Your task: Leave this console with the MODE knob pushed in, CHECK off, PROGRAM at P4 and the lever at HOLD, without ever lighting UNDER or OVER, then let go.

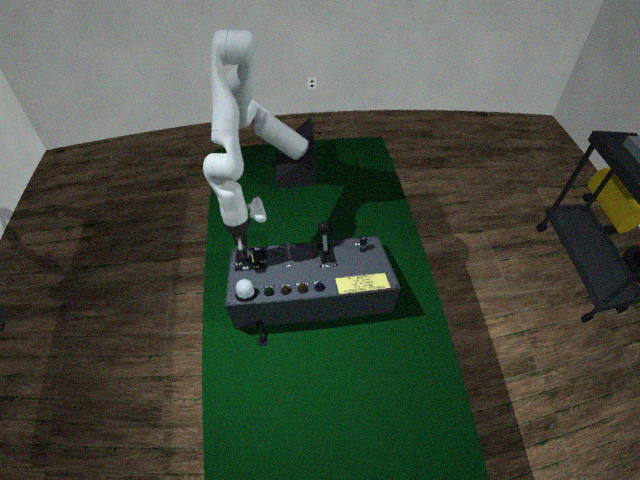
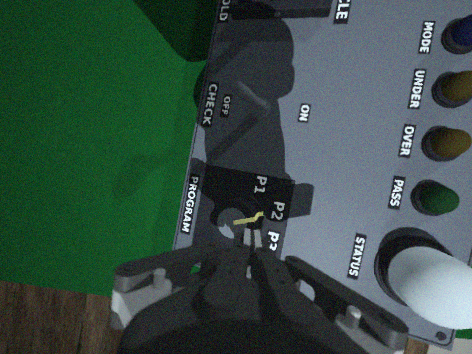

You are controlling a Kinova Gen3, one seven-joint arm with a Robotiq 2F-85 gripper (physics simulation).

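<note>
The grey console (image 1: 310,304) (image 2: 340,145) stands on a green mat. The PROGRAM knob (image 2: 231,220) has a yellow pointer aimed about at P2; P4 is hidden behind my gripper. My gripper (image 1: 242,252) (image 2: 250,239) is shut and empty, its tips beside the knob near the pointer and P3. The CHECK switch (image 2: 255,95) lies in shadow between OFF and ON; its setting is hard to tell. The black lever (image 1: 324,242) stands on the console's rear half. The UNDER lamp (image 2: 452,89) and OVER lamp (image 2: 446,142) look unlit. A small dark knob (image 1: 363,241) stands at the back right.
The white STATUS dome (image 1: 244,288) (image 2: 430,282) stands near the front left, beside the green PASS lamp (image 1: 268,290) (image 2: 436,197). A yellow note (image 1: 362,283) lies on the front right. A dark handle (image 1: 262,335) sticks out in front. A black cart (image 1: 594,253) stands far right.
</note>
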